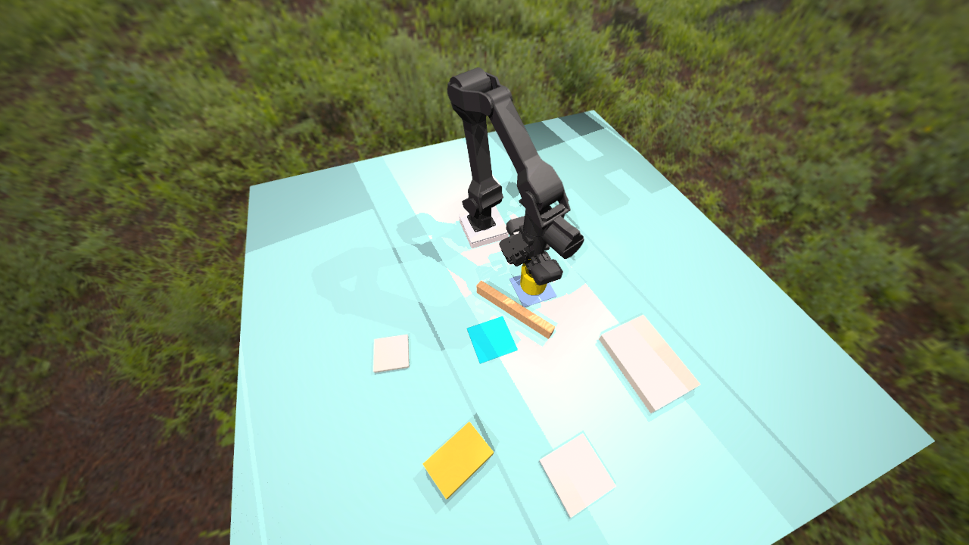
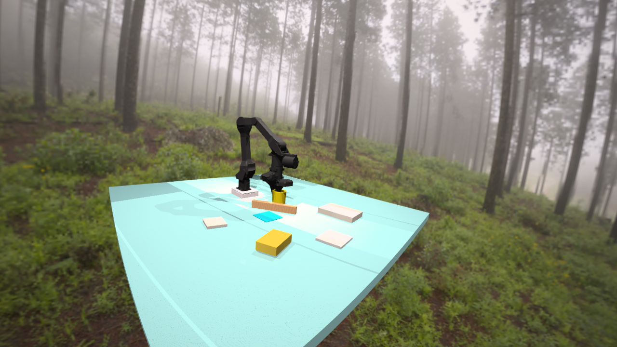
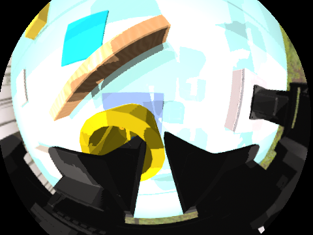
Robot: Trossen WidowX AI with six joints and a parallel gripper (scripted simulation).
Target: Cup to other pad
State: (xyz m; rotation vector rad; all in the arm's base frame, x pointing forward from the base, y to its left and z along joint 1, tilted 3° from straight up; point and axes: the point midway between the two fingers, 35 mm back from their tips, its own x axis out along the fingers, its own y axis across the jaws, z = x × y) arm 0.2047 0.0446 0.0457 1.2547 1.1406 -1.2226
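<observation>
Now: gripper tip 160 mm to the left of the cyan square, 120 mm short of it and 40 mm above it. Also, from my gripper tip: yellow block 320 mm ahead, 310 mm to the right, 20 mm below; then yellow cup 30 mm ahead; then wooden bar 80 mm to the right, 80 mm ahead, 30 mm below.
</observation>
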